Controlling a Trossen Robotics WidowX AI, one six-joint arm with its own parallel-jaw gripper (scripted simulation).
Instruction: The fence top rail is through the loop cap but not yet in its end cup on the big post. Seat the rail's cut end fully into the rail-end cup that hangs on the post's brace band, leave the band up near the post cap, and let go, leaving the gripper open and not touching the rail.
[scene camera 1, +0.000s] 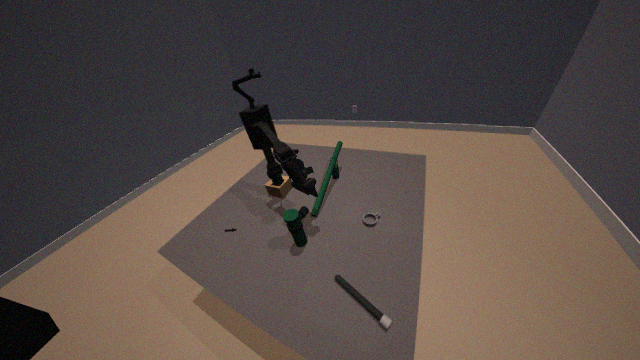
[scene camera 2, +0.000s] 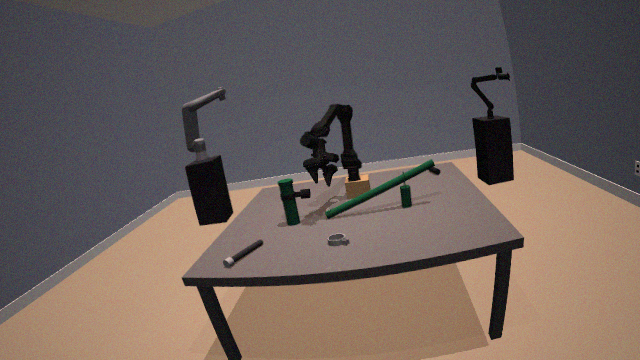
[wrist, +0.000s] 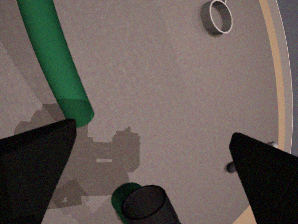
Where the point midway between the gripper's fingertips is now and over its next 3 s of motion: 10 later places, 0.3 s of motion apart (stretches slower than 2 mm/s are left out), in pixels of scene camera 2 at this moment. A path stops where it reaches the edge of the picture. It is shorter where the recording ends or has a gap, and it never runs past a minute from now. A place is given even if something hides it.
The gripper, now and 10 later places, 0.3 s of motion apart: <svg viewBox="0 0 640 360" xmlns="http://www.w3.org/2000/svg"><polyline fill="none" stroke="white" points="322,184 330,178 335,171 339,167 341,169 345,176 349,182 351,186 352,193 352,196 352,199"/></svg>
